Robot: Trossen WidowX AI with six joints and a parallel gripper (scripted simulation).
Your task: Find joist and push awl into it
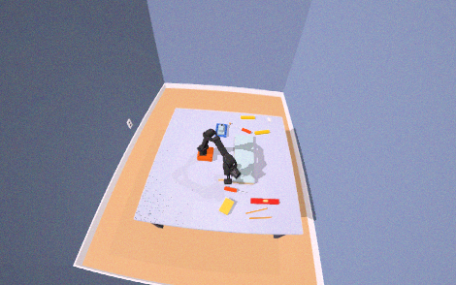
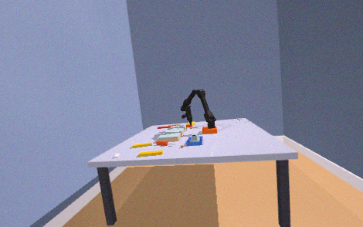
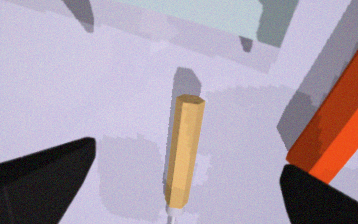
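Now: gripper tip 60 mm past the awl and 40 mm above it. Also, from my gripper tip: blue tray (570 mm to the left, 30 mm below, 30 mm behind); red level (310 mm ahead, 200 mm to the right, 30 mm below); yellow block (230 mm to the right, 30 mm below).
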